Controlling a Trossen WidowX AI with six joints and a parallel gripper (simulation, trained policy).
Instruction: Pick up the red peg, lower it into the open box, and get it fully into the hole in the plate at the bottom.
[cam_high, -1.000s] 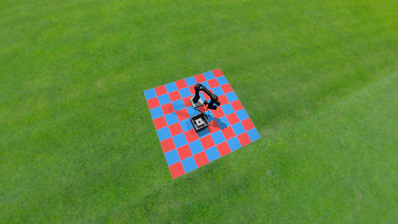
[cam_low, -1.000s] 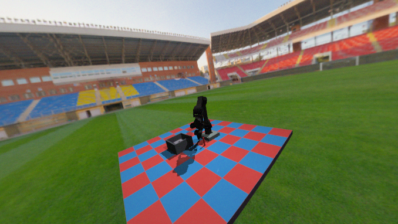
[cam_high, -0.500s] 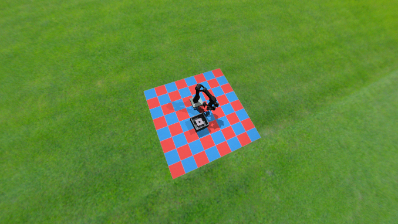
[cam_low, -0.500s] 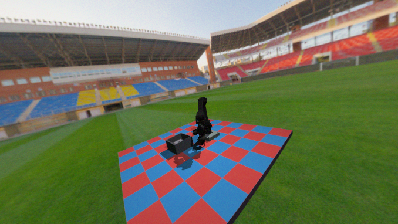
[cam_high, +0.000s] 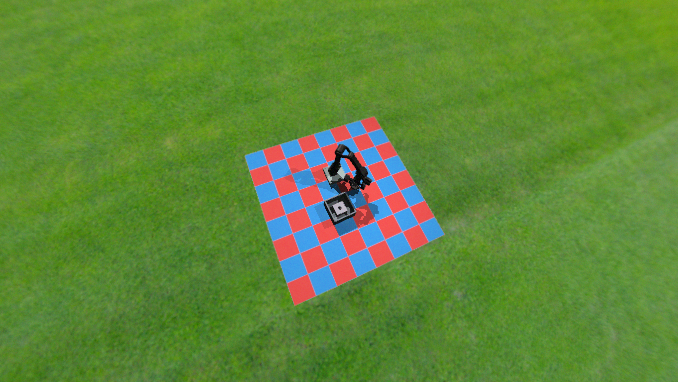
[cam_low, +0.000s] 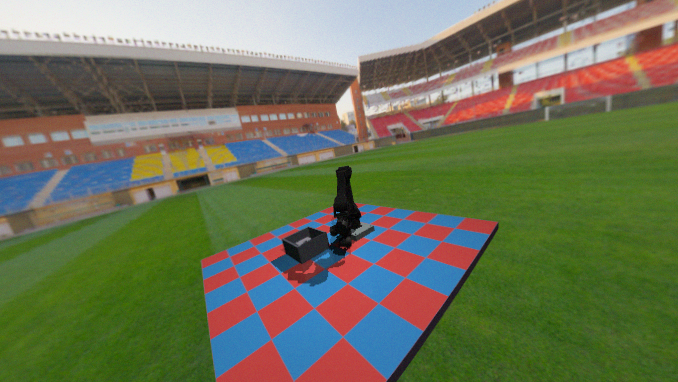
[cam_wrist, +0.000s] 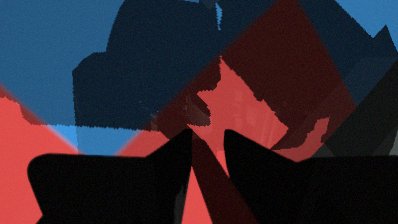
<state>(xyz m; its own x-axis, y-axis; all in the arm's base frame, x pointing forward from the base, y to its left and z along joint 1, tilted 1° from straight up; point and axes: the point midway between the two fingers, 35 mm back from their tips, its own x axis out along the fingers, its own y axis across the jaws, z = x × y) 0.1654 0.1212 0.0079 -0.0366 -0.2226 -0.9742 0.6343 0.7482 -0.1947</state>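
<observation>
Now: the red peg 1 cm behind my gripper tip, 1 cm to the left of it and 3 cm above it. From my gripper tip the other things lie so: dark grey box (16 cm ahead, 17 cm to the right, 2 cm above); then light grey plate (16 cm ahead, 17 cm to the right, 4 cm above).
</observation>
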